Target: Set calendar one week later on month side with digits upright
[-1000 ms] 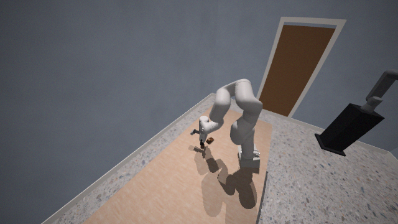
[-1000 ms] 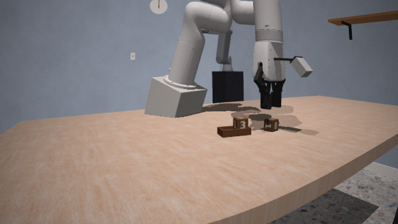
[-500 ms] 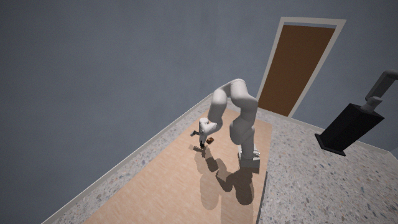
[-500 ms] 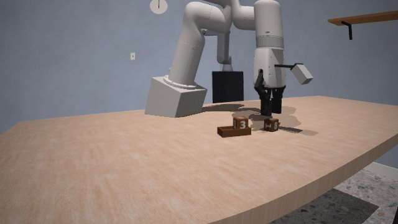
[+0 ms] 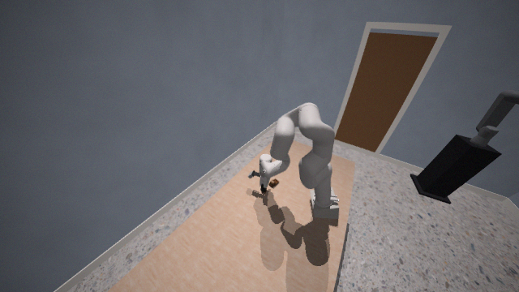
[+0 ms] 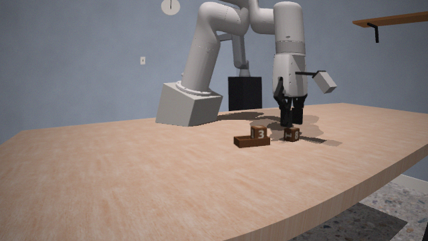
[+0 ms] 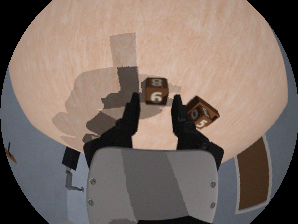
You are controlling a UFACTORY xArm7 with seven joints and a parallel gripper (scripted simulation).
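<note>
My hand is 40 mm above the cube. The rest, counted from my hand: brown wooden tray 100 mm to the right, 50 mm below, 30 mm behind.
</note>
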